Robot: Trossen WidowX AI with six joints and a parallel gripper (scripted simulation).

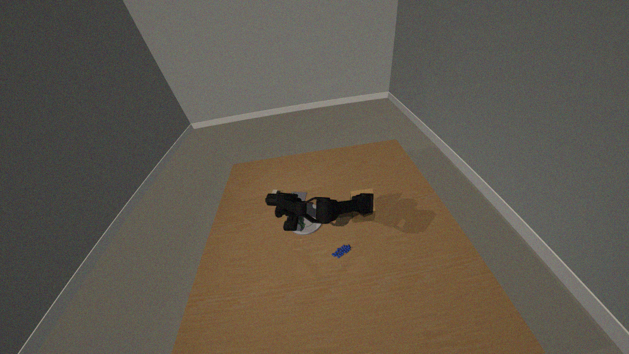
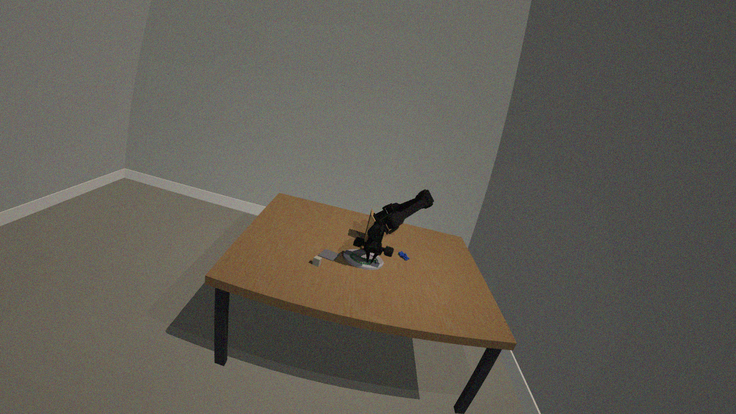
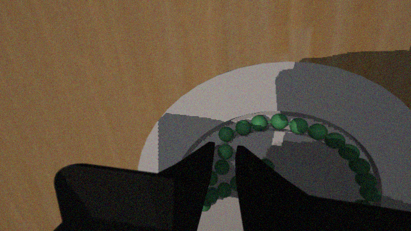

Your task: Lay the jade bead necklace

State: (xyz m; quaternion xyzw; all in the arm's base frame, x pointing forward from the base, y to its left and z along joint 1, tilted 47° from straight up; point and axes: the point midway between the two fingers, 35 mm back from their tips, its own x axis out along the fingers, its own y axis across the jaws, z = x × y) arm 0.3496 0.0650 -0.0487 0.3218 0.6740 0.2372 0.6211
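The round bead board lies 50 mm behind my gripper tip, 30 mm to the right of it and 10 mm below it. Round my gripper tip: pale block: 230 mm to the right, 140 mm ahead; then flat grey plate: 190 mm to the right, 10 mm below.
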